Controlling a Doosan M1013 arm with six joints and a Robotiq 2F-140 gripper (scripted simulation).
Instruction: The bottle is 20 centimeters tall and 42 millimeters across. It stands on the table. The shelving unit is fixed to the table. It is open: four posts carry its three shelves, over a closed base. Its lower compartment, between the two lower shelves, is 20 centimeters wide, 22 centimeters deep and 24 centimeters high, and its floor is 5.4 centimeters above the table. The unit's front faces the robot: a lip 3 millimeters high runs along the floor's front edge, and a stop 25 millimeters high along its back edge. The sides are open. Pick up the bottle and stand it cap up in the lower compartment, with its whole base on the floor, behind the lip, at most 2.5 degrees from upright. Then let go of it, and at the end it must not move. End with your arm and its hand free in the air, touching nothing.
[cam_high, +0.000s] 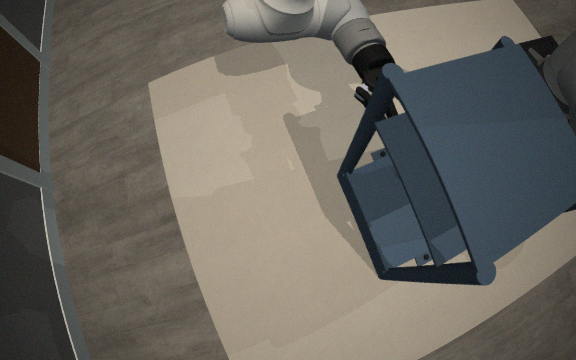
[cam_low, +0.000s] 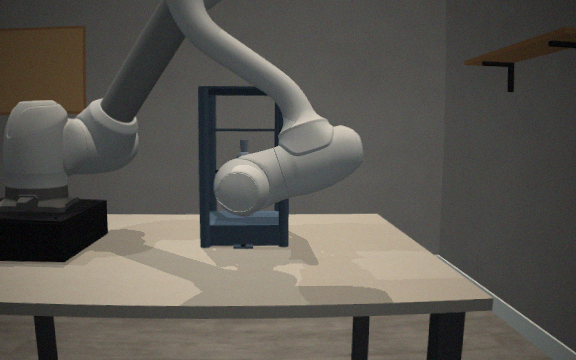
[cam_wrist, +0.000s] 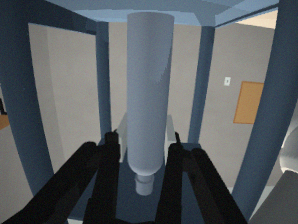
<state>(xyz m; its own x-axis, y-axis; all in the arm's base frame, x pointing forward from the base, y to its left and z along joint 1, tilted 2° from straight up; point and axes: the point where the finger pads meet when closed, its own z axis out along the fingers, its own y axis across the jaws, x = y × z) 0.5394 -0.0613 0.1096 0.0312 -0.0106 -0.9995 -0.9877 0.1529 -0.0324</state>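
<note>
Right now the shelving unit is 1 cm ahead of my hand, 6 cm to the left of it and 1 cm above it.
</note>
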